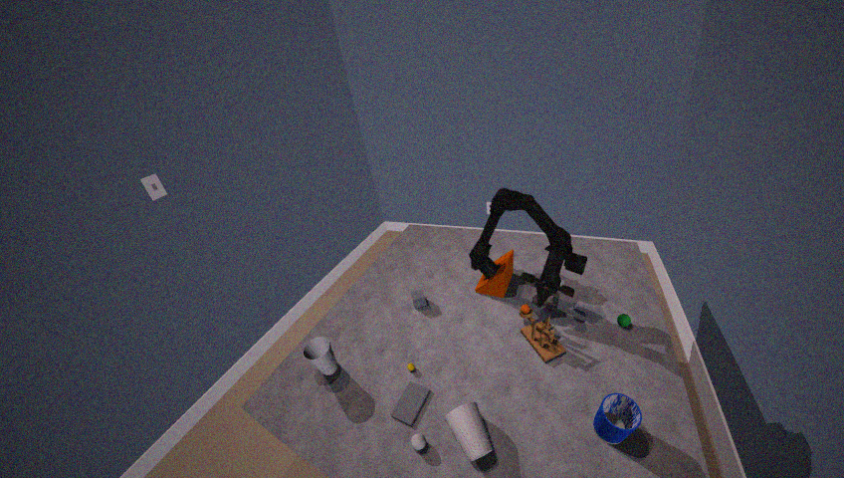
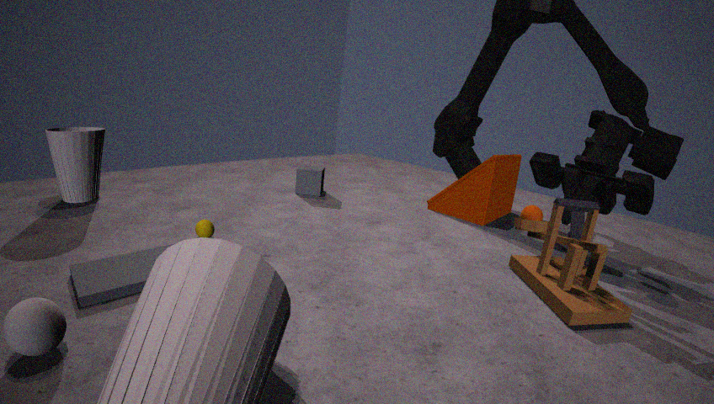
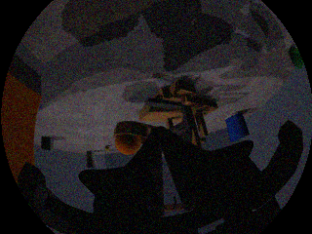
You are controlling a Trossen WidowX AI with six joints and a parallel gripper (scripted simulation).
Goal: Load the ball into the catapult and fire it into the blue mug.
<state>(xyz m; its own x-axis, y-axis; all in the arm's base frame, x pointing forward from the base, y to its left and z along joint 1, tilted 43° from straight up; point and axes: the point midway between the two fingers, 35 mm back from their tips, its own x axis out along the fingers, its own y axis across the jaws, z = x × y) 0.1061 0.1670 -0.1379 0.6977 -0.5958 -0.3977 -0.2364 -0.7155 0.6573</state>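
My gripper tip is 20 mm short of the orange ball and 40 mm to the left of it. Round my gripper tip: green ball (60 mm behind, 290 mm to the left, 40 mm below); blue mug (320 mm ahead, 260 mm to the left, 30 mm below); wooden catapult (60 mm ahead, 10 mm to the left, 10 mm below).
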